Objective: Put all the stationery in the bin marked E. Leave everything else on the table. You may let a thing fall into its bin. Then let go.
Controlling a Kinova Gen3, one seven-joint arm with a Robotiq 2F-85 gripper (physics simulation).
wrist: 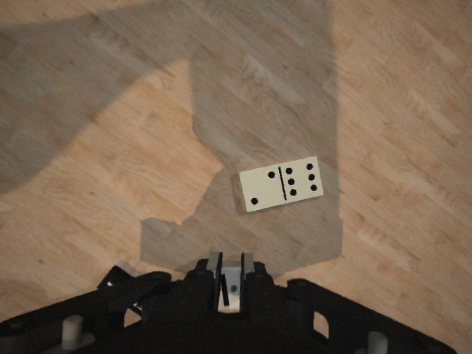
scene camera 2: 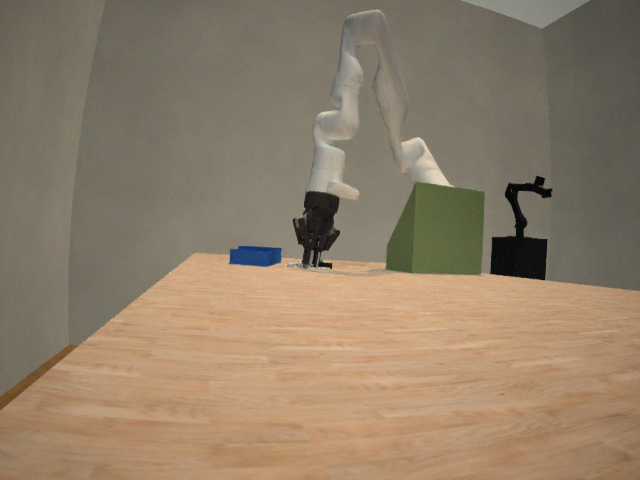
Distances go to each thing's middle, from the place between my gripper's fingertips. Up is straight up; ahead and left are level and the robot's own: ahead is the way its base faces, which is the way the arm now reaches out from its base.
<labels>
My hand is 1 cm to the left of the grey pencil sharpener [wrist: 229, 299]. Round my hand: blue bin [scene camera 2: 245, 255] (10 cm ahead, 14 cm to the right, 2 cm above); cream domino [wrist: 268, 186] (1 cm behind, 6 cm to the left).
</labels>
